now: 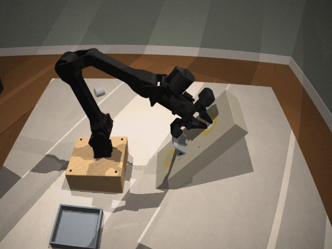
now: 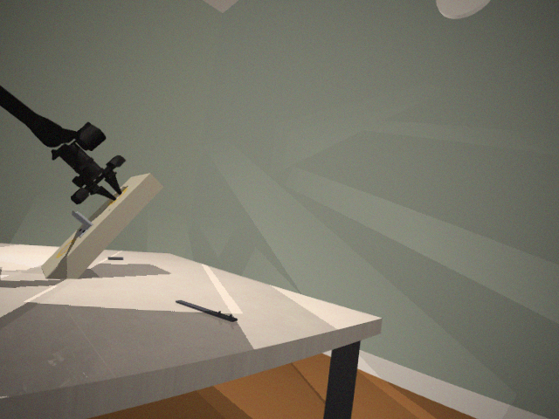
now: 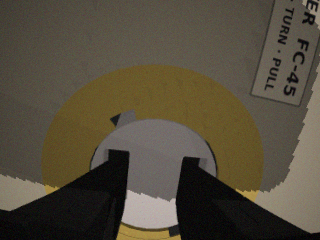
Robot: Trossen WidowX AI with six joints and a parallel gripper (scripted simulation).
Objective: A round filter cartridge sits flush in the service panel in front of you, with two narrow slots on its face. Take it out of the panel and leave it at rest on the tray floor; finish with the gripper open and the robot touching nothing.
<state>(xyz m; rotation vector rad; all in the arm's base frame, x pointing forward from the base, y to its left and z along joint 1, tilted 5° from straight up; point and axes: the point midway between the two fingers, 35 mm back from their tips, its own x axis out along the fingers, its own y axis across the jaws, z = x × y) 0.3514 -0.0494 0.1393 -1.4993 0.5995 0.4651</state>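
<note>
Now: the round filter cartridge 10 mm ahead of my gripper tip and 10 mm below it. From my gripper tip the other things lie so: dark grey tray 460 mm behind, 230 mm to the right, 220 mm below; beige service panel 40 mm behind, 10 mm to the left, 80 mm below; grey flap 90 mm behind, 10 mm to the left, 90 mm below.
</note>
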